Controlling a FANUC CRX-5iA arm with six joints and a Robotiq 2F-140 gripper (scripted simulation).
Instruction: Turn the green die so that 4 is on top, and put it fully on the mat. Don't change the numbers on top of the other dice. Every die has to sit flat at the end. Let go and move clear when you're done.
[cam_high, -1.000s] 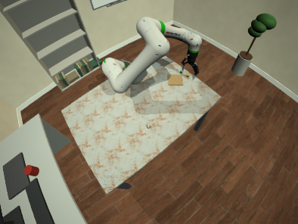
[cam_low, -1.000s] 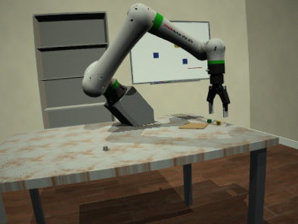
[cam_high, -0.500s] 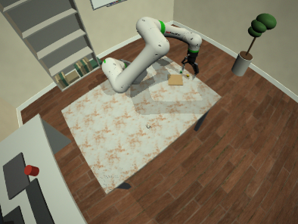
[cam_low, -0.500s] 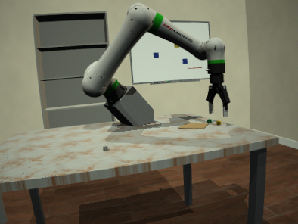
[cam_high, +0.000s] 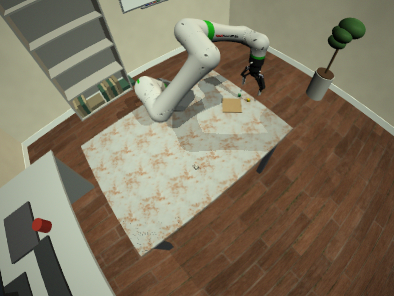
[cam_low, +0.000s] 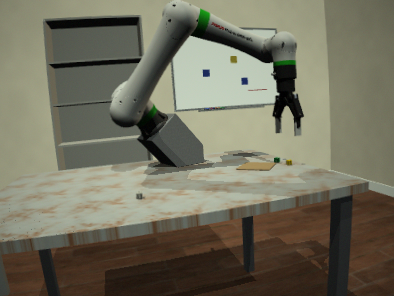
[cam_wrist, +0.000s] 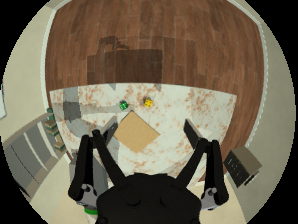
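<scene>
My hand is 9 cm past the green die, 1 cm to the right of it and 13 cm above it. The rest, counted from my hand: tan mat (8 cm behind, 11 cm to the right, 14 cm below); then grey die (7 cm ahead, 65 cm to the right, 13 cm below); then yellow die (1 cm behind, 1 cm to the left, 13 cm below).
</scene>
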